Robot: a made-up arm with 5 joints. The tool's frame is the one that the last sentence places.
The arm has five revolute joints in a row. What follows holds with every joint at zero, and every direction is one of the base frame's. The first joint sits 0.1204 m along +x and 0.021 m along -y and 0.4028 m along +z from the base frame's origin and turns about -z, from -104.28 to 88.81 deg. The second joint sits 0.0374 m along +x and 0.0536 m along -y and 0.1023 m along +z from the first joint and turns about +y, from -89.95 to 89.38 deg. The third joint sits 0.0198 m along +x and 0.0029 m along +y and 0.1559 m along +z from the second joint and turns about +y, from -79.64 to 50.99 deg. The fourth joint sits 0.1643 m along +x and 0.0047 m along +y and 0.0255 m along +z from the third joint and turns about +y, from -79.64 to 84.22 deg. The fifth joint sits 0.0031 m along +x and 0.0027 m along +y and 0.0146 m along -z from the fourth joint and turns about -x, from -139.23 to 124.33 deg. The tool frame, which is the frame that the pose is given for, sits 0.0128 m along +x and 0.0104 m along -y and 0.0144 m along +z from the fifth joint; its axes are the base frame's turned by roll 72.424, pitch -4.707 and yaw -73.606 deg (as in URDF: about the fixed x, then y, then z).
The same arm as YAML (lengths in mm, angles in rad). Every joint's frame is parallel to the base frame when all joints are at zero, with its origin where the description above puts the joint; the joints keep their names.
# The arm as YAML. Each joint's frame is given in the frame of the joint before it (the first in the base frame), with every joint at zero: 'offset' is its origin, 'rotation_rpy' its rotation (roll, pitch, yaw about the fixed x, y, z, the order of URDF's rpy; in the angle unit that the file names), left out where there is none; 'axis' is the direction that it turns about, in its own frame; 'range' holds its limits. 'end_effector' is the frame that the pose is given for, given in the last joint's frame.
length_unit: mm
angle_unit: rad
chain:
  - id: joint 1
    offset: [120.4, -21.0, 402.8]
    axis: [0.0, 0.0, -1.0]
    range: [-1.82, 1.55]
  - id: joint 2
    offset: [37.4, -53.6, 102.3]
    axis: [0.0, 1.0, 0.0]
    range: [-1.5699, 1.56]
  - id: joint 3
    offset: [19.8, 2.9, 155.9]
    axis: [0.0, 1.0, 0.0]
    range: [-1.39, 0.8899]
  - id: joint 4
    offset: [164.3, 4.7, 25.5]
    axis: [0.0, 1.0, 0.0]
    range: [-1.39, 1.4699]
  - id: joint 5
    offset: [3.1, 2.7, -14.6]
    axis: [-1.0, 0.0, 0.0]
    range: [-2.43, 2.17]
end_effector:
  offset: [12.8, -10.4, 14.4]
  rotation_rpy: [1.264, -0.0822, -1.2847]

